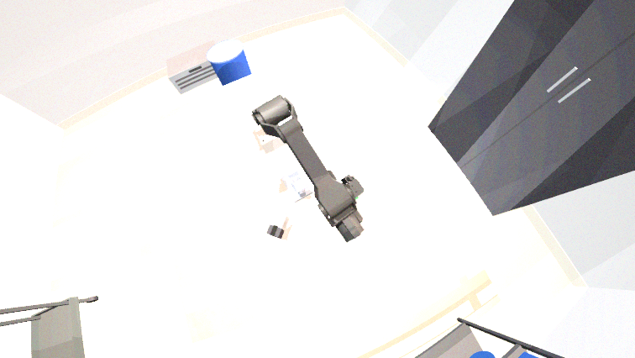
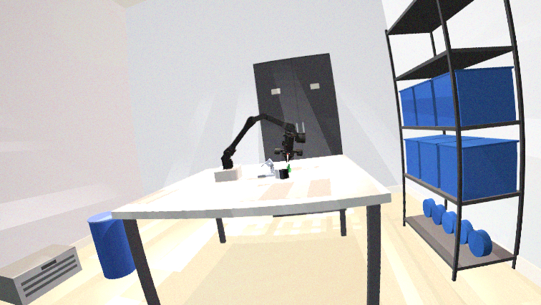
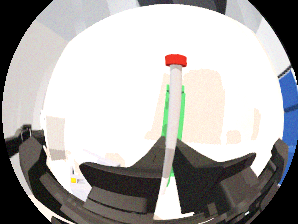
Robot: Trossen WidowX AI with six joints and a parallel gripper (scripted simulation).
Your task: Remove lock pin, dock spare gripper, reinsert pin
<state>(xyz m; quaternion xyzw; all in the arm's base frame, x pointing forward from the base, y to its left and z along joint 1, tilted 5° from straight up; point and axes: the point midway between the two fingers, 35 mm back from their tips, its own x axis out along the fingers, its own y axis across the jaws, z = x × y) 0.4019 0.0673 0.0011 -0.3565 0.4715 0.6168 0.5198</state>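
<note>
Right now the translucent green bar is 4 cm below my gripper tip. From my gripper tip the other things lie so: spare gripper 5 cm behind, 23 cm to the right, 3 cm below; then mount 13 cm behind, 10 cm to the right, 1 cm below.
</note>
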